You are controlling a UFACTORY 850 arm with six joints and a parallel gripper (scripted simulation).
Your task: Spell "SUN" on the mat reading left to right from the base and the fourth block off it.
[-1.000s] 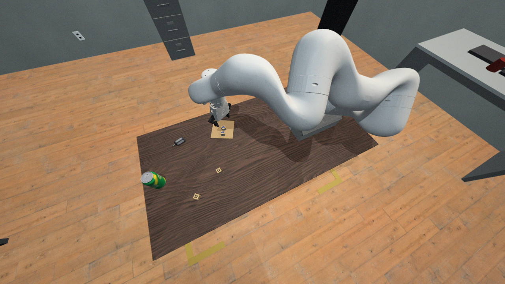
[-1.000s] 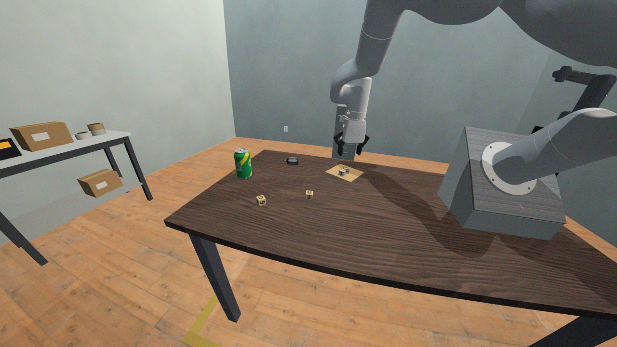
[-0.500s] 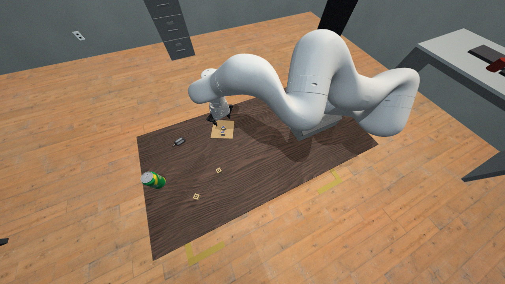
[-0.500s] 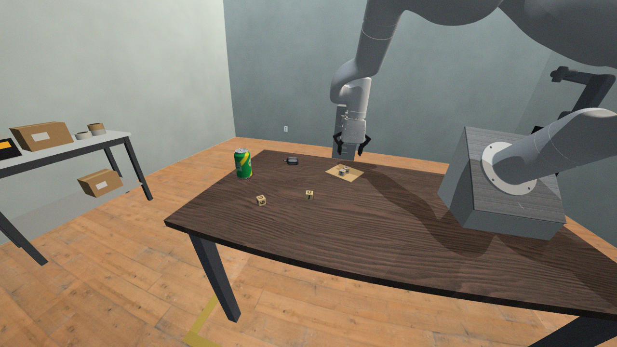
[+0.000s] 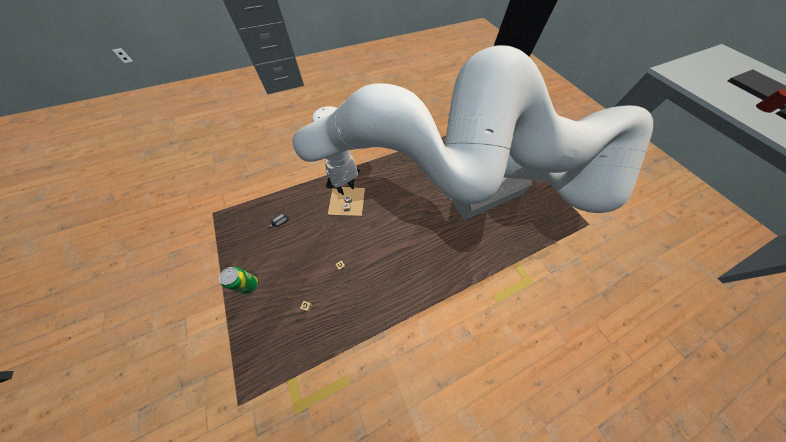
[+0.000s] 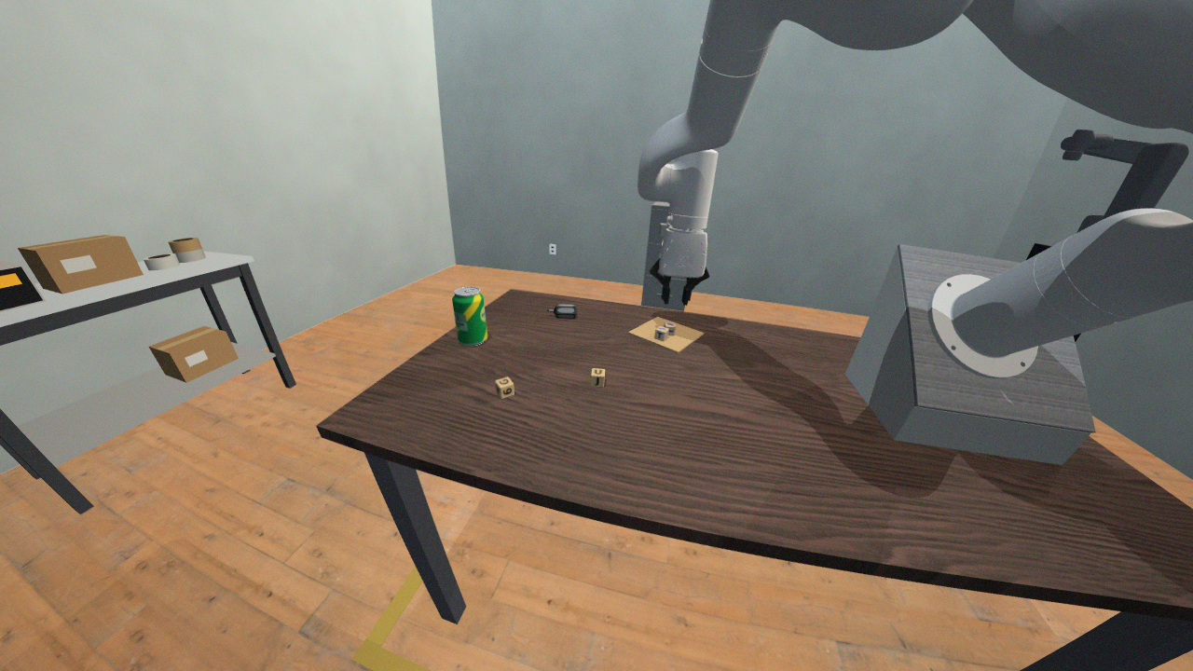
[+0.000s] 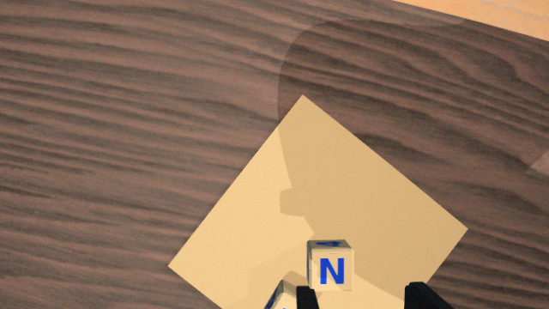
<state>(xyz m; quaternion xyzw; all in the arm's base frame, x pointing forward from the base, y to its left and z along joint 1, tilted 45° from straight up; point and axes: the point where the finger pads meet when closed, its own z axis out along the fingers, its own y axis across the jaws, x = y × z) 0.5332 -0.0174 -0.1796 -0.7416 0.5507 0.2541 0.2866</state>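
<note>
My hand is 90 mm above the n block. The rest, counted from my hand: s block 90 mm below, 30 mm to the left, 20 mm ahead; tan mat 110 mm below, 10 mm to the right, 10 mm ahead; u block 260 mm to the left, 110 mm ahead, 90 mm below.
</note>
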